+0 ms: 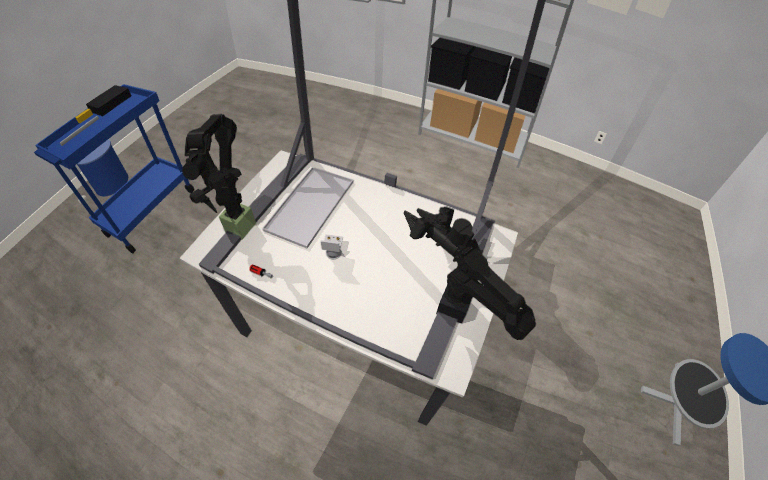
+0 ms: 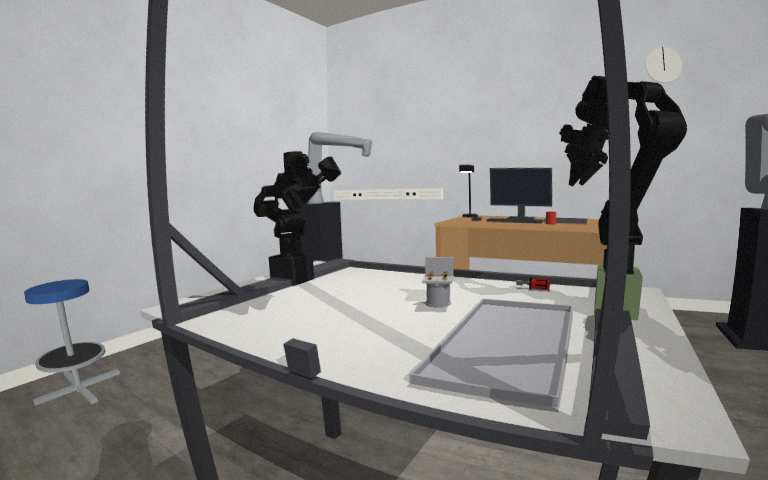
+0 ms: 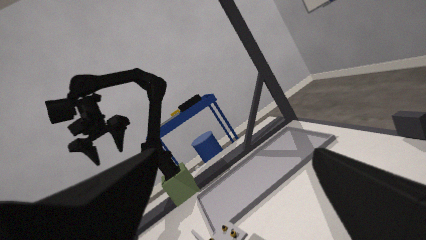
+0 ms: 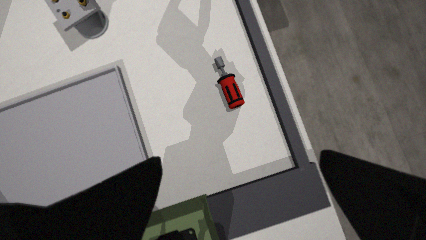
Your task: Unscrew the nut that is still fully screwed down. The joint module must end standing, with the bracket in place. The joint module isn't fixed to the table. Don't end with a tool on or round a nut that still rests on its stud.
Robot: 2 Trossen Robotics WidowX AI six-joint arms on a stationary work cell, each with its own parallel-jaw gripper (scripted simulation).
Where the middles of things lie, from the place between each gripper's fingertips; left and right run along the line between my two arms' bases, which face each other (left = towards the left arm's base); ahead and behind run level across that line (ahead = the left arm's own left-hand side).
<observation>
Now: the l-shaped bracket (image 2: pixel 438 265) 300 mm to the right of my left hand (image 2: pixel 327 179), 230 mm below it and 40 mm ahead of it. From my left hand the other things lie so: shallow grey tray (image 2: pixel 506 346): 520 mm to the right, 300 mm below, 140 mm behind.
Right now my right hand (image 2: pixel 575 185) is 15 cm past the l-shaped bracket, 33 cm to the right of it and 24 cm above it. From my right hand the other things lie so: shallow grey tray: 34 cm behind, 12 cm to the left, 31 cm below.
</observation>
